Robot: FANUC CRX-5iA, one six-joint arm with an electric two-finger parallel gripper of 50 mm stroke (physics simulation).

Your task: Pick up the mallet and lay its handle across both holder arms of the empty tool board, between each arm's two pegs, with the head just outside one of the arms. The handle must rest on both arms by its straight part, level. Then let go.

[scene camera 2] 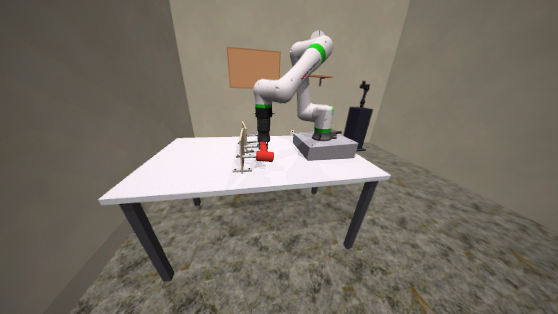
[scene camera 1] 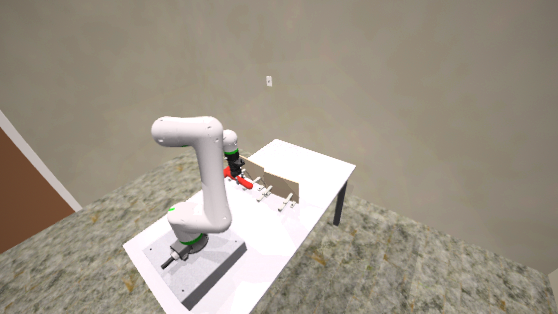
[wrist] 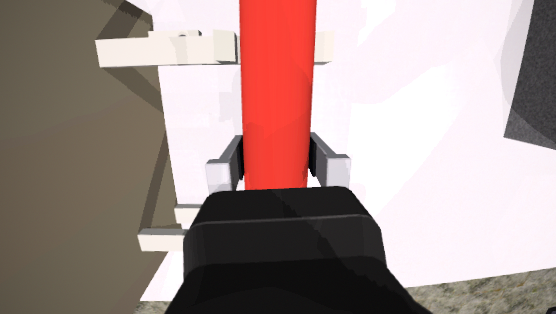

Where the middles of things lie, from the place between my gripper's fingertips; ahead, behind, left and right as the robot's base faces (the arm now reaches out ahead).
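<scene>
Red mallet (wrist: 277,52): my gripper 30 mm to the right of it, 10 mm short of it, 20 mm below it.
</scene>
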